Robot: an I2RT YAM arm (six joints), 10 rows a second.
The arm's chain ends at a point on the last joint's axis. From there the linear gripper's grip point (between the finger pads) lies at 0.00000 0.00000 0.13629 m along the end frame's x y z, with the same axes.
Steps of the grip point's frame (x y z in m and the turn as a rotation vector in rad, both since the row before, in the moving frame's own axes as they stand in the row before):
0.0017, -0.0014, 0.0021, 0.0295, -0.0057, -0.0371
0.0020, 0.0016, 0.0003, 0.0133, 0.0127, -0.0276
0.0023, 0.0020, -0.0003, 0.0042, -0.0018, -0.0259
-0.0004, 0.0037, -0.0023, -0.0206, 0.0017, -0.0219
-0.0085, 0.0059, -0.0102, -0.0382, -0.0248, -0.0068
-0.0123, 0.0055, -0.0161, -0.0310, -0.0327, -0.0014
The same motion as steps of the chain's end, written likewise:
0.0026, 0.0026, 0.0022, 0.0295, -0.0057, -0.0371
0.0003, 0.0034, 0.0003, 0.0133, 0.0127, -0.0276
0.0026, 0.0026, -0.0003, 0.0042, -0.0018, -0.0259
-0.0007, 0.0009, -0.0023, -0.0206, 0.0017, -0.0219
-0.0051, 0.0007, -0.0101, -0.0382, -0.0248, -0.0068
-0.0078, 0.0013, -0.0160, -0.0310, -0.0327, -0.0014

